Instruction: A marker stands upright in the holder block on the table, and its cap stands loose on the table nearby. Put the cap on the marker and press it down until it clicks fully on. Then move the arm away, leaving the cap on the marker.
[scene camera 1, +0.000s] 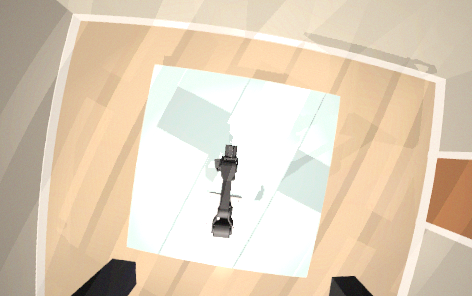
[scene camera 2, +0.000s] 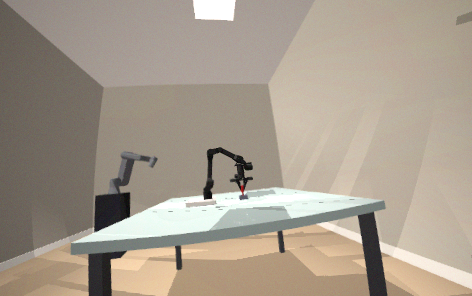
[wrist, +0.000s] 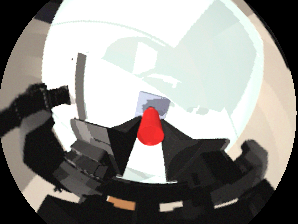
Labels:
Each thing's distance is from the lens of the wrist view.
my gripper (wrist: 150, 120): 10 cm
red cap (wrist: 150, 132): 7 cm

